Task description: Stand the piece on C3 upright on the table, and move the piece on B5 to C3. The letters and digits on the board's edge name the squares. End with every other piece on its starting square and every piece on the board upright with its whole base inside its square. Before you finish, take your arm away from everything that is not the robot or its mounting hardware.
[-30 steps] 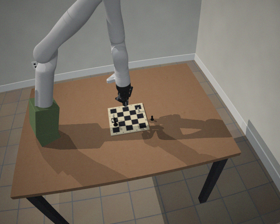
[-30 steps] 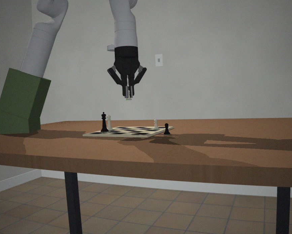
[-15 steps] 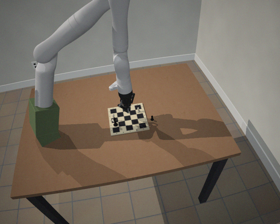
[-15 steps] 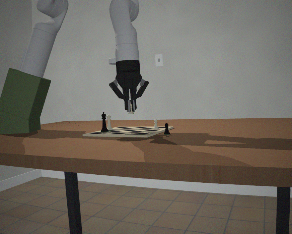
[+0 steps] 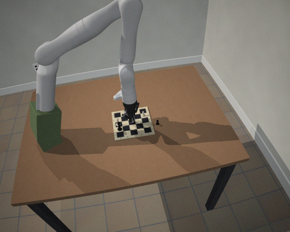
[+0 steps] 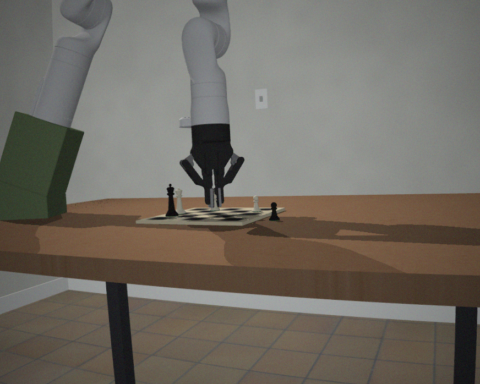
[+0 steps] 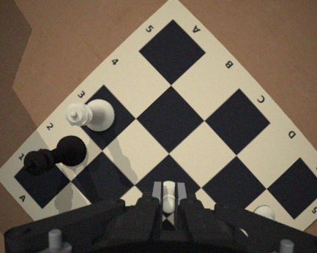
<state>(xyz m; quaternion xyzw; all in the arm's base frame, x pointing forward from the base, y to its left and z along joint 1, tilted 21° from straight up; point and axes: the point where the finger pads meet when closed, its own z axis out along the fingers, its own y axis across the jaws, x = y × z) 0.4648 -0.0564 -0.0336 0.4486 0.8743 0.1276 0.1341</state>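
Now: the chessboard 40 mm below my hand. The rest, counted from my hand: tall white piece 80 mm behind, 10 mm to the left, 10 mm below; black pawn 130 mm ahead, 60 mm to the right, 30 mm below; black king 80 mm behind, 30 mm to the right.
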